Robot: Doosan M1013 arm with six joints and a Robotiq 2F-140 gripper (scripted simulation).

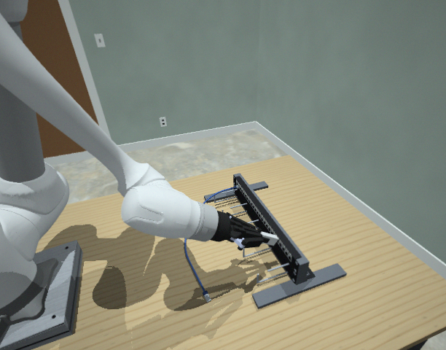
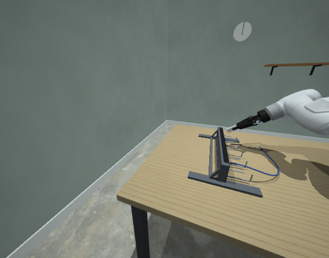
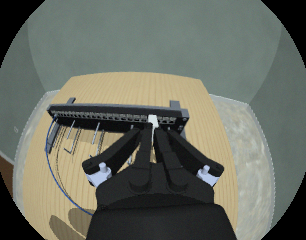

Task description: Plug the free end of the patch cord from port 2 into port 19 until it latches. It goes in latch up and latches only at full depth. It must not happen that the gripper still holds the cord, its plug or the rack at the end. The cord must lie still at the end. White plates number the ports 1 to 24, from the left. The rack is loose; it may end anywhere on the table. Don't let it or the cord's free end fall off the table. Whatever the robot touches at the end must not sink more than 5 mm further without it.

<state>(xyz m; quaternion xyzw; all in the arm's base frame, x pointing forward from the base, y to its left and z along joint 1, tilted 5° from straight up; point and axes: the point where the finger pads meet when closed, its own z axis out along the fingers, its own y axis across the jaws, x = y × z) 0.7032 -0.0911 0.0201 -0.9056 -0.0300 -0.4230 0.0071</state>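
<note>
Right now the cord plug is 20 cm behind my hand, 12 cm below it and 5 cm to the right of it.
</note>
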